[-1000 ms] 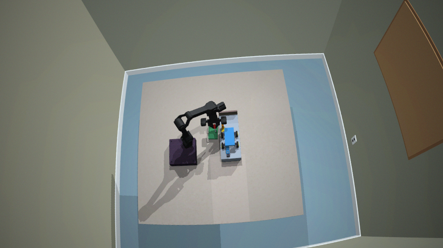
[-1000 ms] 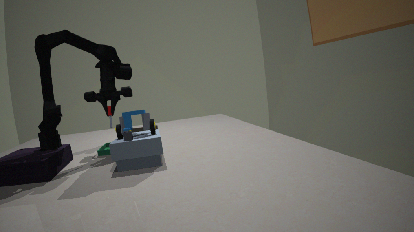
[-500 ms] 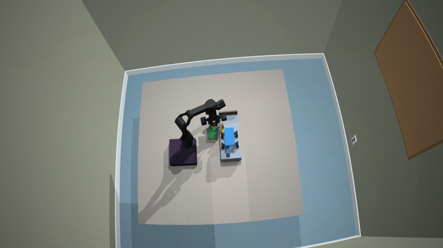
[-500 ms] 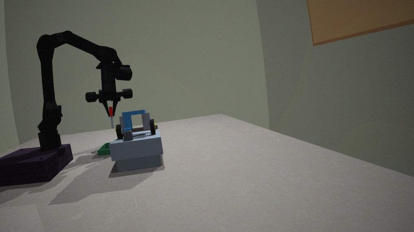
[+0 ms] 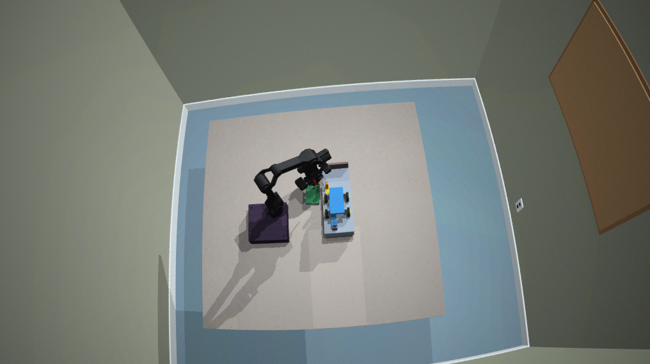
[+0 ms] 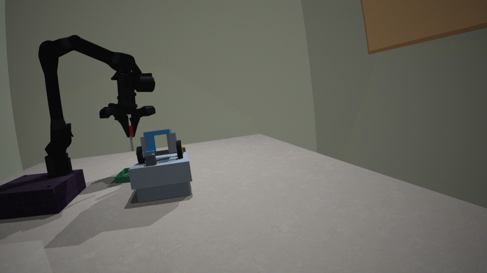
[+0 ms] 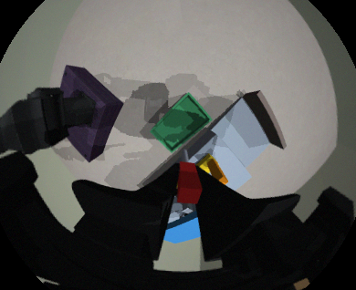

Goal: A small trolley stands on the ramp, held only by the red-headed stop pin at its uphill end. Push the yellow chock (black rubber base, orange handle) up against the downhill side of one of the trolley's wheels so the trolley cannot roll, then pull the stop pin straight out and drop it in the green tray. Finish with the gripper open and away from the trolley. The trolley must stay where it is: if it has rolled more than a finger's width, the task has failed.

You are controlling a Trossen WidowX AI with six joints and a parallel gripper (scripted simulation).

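Now: gripper tip 140 mm above the green tray and 30 mm past it. Round my gripper tip: blue trolley: 120 mm to the right, 90 mm ahead, 30 mm below; yellow chock: 50 mm below, 50 mm ahead, 20 mm to the right; red-headed stop pin: right at my gripper tip.
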